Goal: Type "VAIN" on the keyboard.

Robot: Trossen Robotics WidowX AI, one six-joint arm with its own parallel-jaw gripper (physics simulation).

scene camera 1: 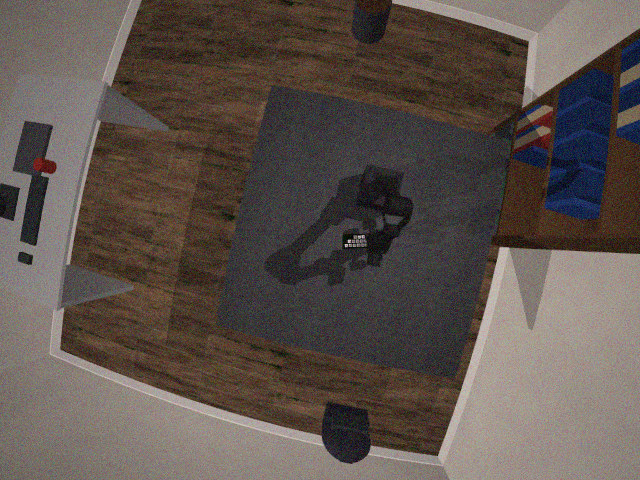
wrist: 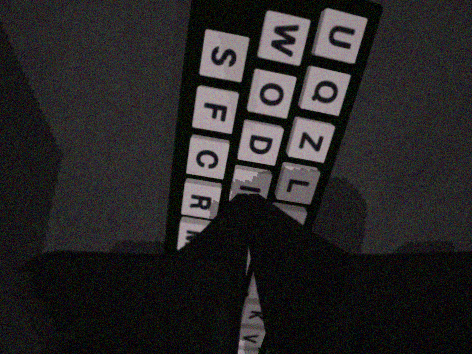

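Where they show: gripper, between the fingertips: (wrist: 247,204); arm's base, origin of its link: (scene camera 1: 382,185).
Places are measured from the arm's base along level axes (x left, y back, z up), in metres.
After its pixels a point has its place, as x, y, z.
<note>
The keyboard (scene camera 1: 355,240) {-0.009, -0.259, -0.155} (wrist: 180,125) {0.061, -0.197, -0.155} is a black board with white letter keys, lying on the dark mat. In the wrist view its letters are turned sideways. My gripper (wrist: 247,204) {0.053, -0.235, -0.140} is shut and empty, its dark tips over the lower edge of the I key (wrist: 250,182) {0.058, -0.234, -0.150}; whether they touch it I cannot tell. The L key (wrist: 297,183) {0.068, -0.251, -0.150} is right of the tips, the D key (wrist: 260,143) {0.074, -0.228, -0.150} above, the R key (wrist: 200,199) {0.039, -0.221, -0.150} left. The V key (wrist: 250,339) {-0.024, -0.291, -0.150} and K key (wrist: 255,314) {-0.005, -0.281, -0.150} show through the slit between the fingers. The A and N keys are not visible.
The dark arm (scene camera 1: 315,227) and its shadow spread over the grey mat (scene camera 1: 310,134) {-0.411, 0.160, -0.166} around the keyboard. A wooden shelf (scene camera 1: 568,241) with blue items stands at the right. A desk with a red cup (scene camera 1: 44,165) is at the left, and a dark chair (scene camera 1: 346,434) at the bottom.
</note>
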